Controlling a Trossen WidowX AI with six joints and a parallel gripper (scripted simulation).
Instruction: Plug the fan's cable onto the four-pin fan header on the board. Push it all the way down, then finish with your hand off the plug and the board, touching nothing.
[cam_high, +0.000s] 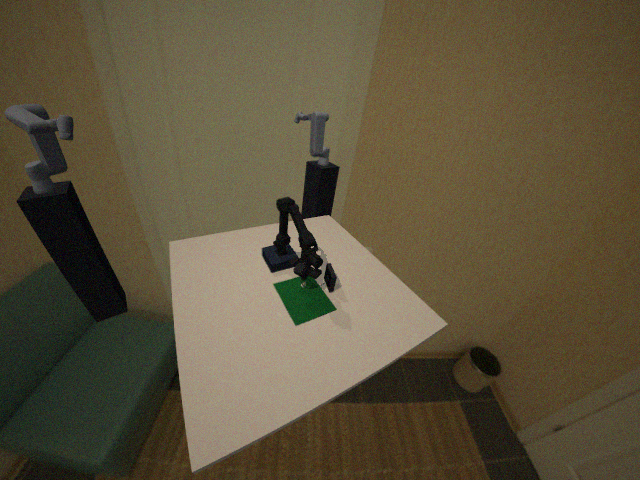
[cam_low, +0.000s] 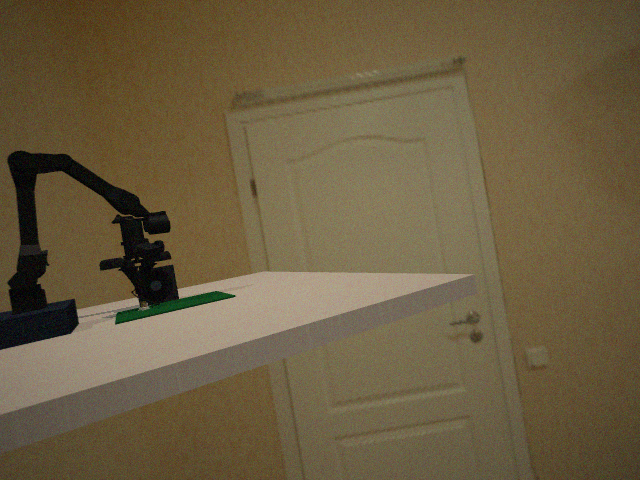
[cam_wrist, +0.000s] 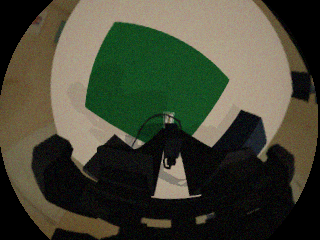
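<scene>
The pale fan header lies 1 cm to the left of my gripper tip and 6 cm below it. Also, from my gripper tip: dark fan plug: 1 cm to the left, 1 cm above; then green board: 7 cm ahead, 4 cm to the right, 8 cm below; then black fan: 7 cm ahead, 13 cm to the left.
</scene>
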